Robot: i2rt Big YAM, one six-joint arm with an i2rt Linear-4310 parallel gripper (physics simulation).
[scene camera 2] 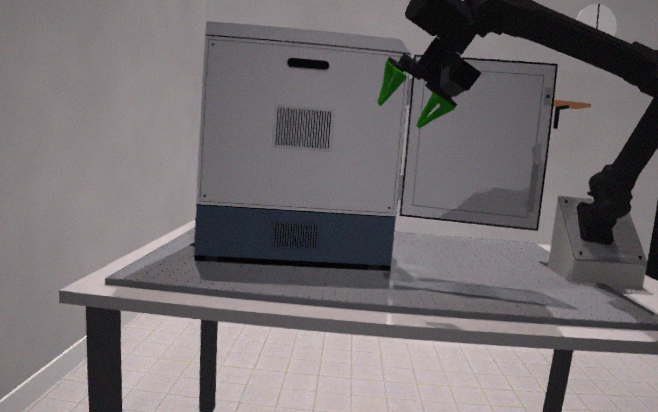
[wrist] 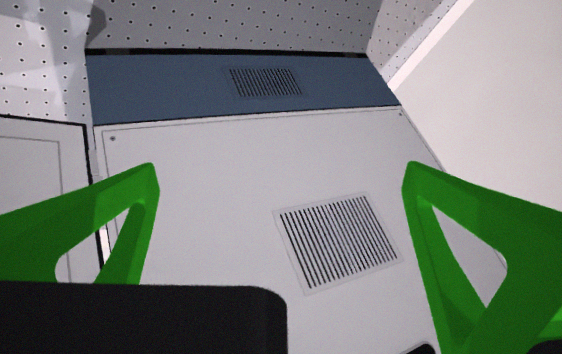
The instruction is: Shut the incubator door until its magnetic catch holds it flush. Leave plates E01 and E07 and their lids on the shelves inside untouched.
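Seen in the pictures: gripper, fingertip midpoint: (scene camera 2: 398,115) (wrist: 280,176); arm's base, link origin: (scene camera 2: 593,224).
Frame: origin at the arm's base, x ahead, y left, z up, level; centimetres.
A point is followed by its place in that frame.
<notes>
The incubator (scene camera 2: 245,170) {z 8.4, x 90.5, y 24.5 cm} (wrist: 215,165) {z 7.1, x 67.0, y 19.7 cm} is a light grey cabinet with a blue base; its side panel with vents faces both views. Its door (scene camera 2: 480,150) {z 17.3, x 37.3, y 20.0 cm} (wrist: 30,165) {z 6.1, x 49.0, y 18.7 cm} stands wide open, swung out to the right of the cabinet in the scene view and at the left edge in the wrist view. My gripper (scene camera 2: 399,116) {z 22.4, x 57.2, y 40.3 cm} (wrist: 280,176) {z 22.4, x 57.2, y 40.3 cm} is open, with green fingers spread wide and nothing between them. It is raised in front of the cabinet's side panel, near the hinge edge of the door. The shelves, plates E01 and E07 and their lids are hidden.
The cabinet stands on a perforated board (scene camera 2: 310,289) {z -13.6, x 71.7, y 38.4 cm} (wrist: 200,25) {z -13.6, x 69.0, y 24.1 cm} on a table (scene camera 2: 320,322) {z -15.7, x 67.9, y 50.6 cm}. The arm's grey base block (scene camera 2: 602,270) {z -10.8, x -0.9, y 7.6 cm} stands at the right. An orange piece (scene camera 2: 575,105) shows just past the door's free edge. A wall runs along the left in the scene view.
</notes>
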